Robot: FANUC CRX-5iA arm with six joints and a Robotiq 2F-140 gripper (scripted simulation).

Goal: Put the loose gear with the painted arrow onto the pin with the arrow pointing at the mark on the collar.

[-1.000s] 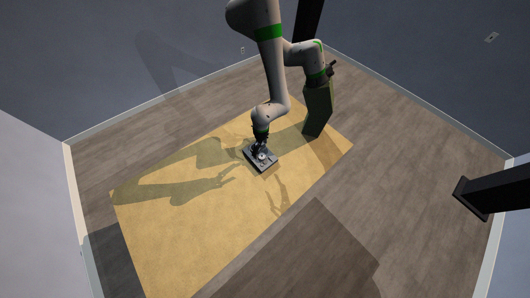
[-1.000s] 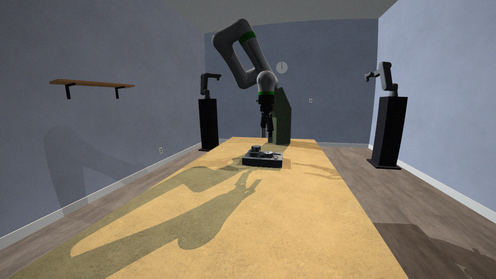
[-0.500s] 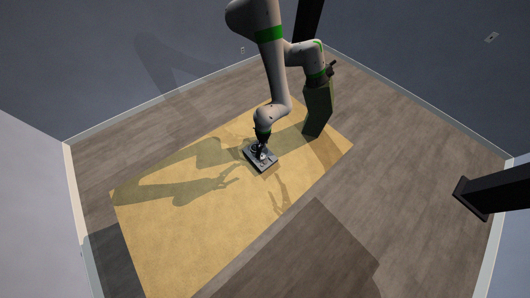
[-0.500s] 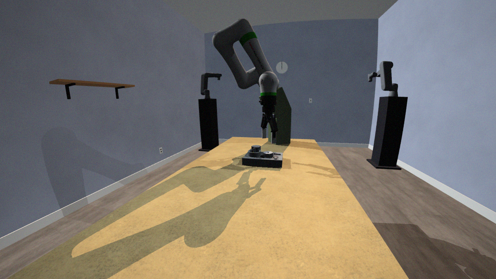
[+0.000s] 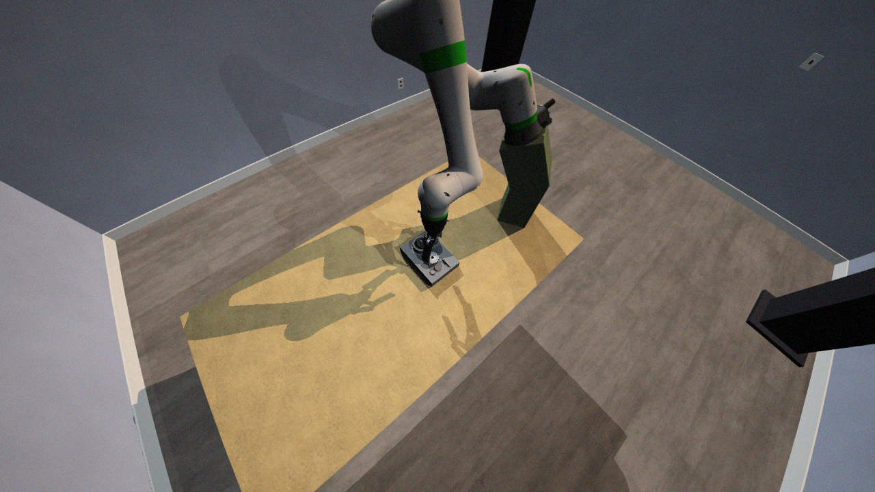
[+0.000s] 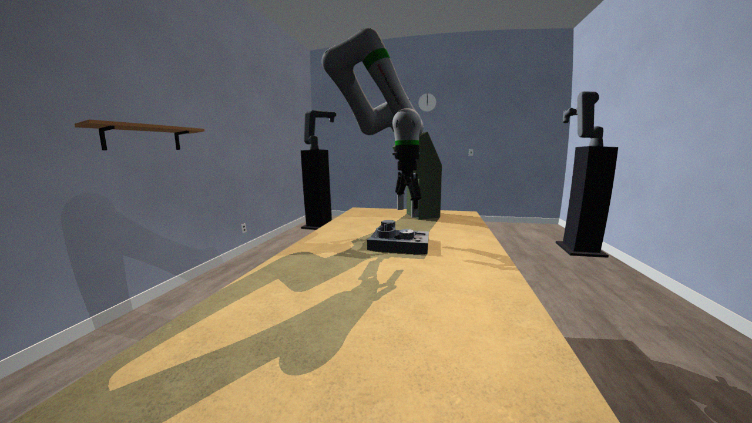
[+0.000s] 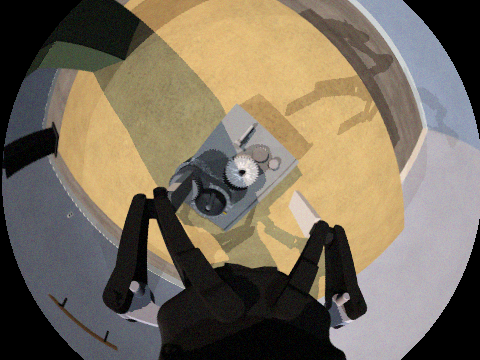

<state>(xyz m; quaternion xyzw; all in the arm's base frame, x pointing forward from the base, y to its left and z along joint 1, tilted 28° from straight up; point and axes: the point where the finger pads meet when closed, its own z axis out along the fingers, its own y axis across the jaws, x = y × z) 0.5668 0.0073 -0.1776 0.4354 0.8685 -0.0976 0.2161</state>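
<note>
My gripper is now 100 mm above the light toothed gear. Round my hand: peg 40 mm behind, 40 mm to the left, 110 mm below.
</note>
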